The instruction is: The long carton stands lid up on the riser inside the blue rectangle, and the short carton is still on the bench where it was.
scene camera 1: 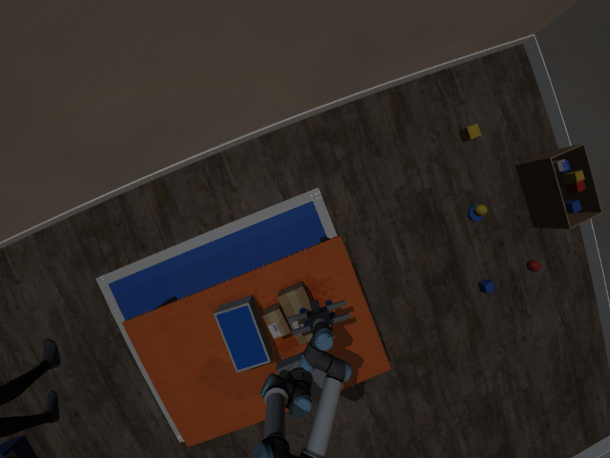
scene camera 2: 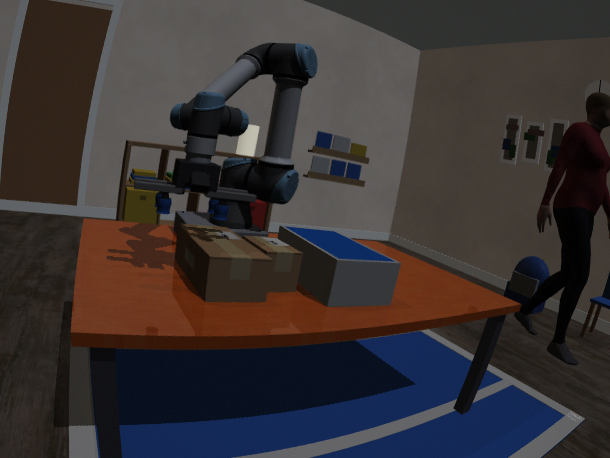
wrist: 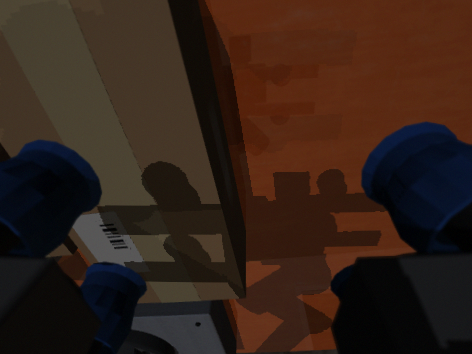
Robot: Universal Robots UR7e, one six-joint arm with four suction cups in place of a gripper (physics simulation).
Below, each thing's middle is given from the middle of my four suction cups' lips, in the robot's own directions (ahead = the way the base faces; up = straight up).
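Scene:
A grey riser [scene camera 2: 340, 272] sits 12 cm below my suction cup, 43 cm to the left of it and 1 cm behind it. Then I consider the long carton [scene camera 2: 223, 267], which is 13 cm below my suction cup and 9 cm to the left of it, and also 1 cm behind it.

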